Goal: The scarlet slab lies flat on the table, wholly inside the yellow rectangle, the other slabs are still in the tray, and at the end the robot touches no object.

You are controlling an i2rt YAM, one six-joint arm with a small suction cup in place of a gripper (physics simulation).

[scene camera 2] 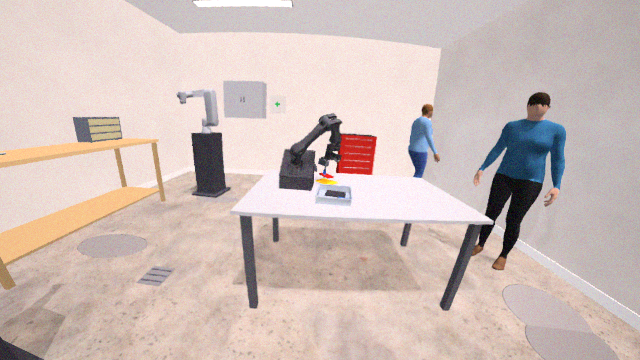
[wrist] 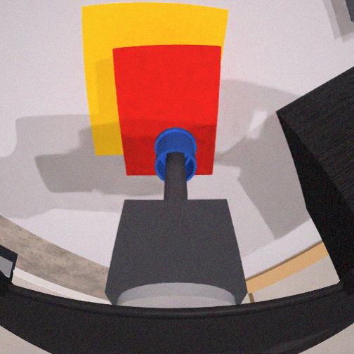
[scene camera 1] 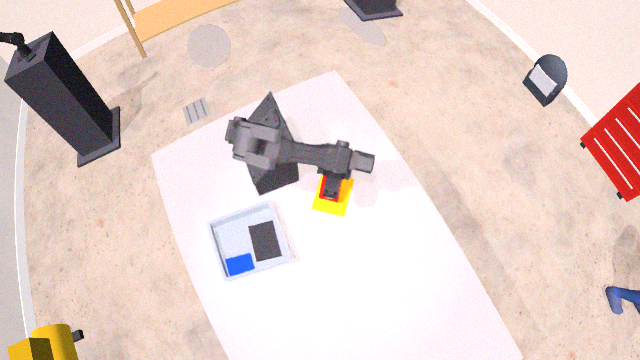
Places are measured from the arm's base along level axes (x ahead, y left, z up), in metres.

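Where they show: end effector, tool point: [scene camera 2: 323,175]; arm's base, origin of the base link: [scene camera 2: 296,161].
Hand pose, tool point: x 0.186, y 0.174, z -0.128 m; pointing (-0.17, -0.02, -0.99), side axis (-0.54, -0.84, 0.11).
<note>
Each offset is from my tool point to the top centre of the thing. Level surfaces: height alone.
The scarlet slab {dx +0.022, dy -0.008, dz +0.016 m} [scene camera 1: 323,187] [scene camera 2: 326,175] [wrist: 167,90] hangs from my blue suction cup [scene camera 2: 324,172] [wrist: 175,142], which is on the slab near one end. The cup is hidden in scene camera 1. The slab is a little above the yellow rectangle [scene camera 1: 330,208] [scene camera 2: 327,182] [wrist: 150,25], with a gap in scene camera 2. In the wrist view the two are nearly aligned, and the slab's cup end overhangs the rectangle's near edge. The pale tray {dx +0.100, dy -0.340, dz -0.002 m} [scene camera 1: 232,240] [scene camera 2: 330,202] holds a blue slab {dx +0.162, dy -0.396, dz -0.039 m} [scene camera 1: 240,264] and a dark slab {dx +0.109, dy -0.284, dz -0.039 m} [scene camera 1: 265,241] [scene camera 2: 335,194].
The black arm base [scene camera 1: 275,177] [scene camera 2: 297,179] stands on the white table {dz -0.052 m} [scene camera 1: 350,280] [scene camera 2: 400,200] close to the rectangle. The base's dark block [wrist: 325,150] fills the right of the wrist view. A red drawer cabinet [scene camera 2: 356,154] and two people stand beyond the table.
</note>
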